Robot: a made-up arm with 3 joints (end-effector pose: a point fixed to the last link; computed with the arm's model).
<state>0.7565 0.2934 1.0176</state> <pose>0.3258 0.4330 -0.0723 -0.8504 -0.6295 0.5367</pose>
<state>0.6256 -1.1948 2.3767</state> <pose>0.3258 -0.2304 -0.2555 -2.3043 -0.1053 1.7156</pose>
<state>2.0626 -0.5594 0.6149</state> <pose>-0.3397 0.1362 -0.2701 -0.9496 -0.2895 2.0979</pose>
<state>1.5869 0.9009 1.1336</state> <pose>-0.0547 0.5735 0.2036 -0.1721 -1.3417 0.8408</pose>
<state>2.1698 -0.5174 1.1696</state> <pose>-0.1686 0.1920 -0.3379 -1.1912 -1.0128 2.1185</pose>
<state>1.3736 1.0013 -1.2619</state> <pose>-0.2108 -0.0170 0.6486 1.6586 0.0730 1.7156</pose>
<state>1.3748 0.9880 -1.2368</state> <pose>-0.2167 -0.0041 0.6475 1.6333 0.0645 1.7049</pose>
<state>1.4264 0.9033 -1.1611</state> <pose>-0.2318 0.0473 0.6466 1.5393 0.1179 1.6935</pose>
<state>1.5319 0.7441 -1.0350</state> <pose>-0.2688 0.1321 0.6281 1.3574 0.2260 1.7014</pose>
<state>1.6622 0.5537 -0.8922</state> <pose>-0.3311 0.2115 0.5769 1.1181 0.3398 1.7441</pose>
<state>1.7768 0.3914 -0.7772</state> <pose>-0.3951 0.2523 0.5116 0.8986 0.4203 1.8041</pose>
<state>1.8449 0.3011 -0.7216</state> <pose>-0.4322 0.2609 0.4703 0.7747 0.4646 1.8473</pose>
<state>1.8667 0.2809 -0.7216</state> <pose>-0.4398 0.2581 0.4648 0.7538 0.4883 1.8621</pose>
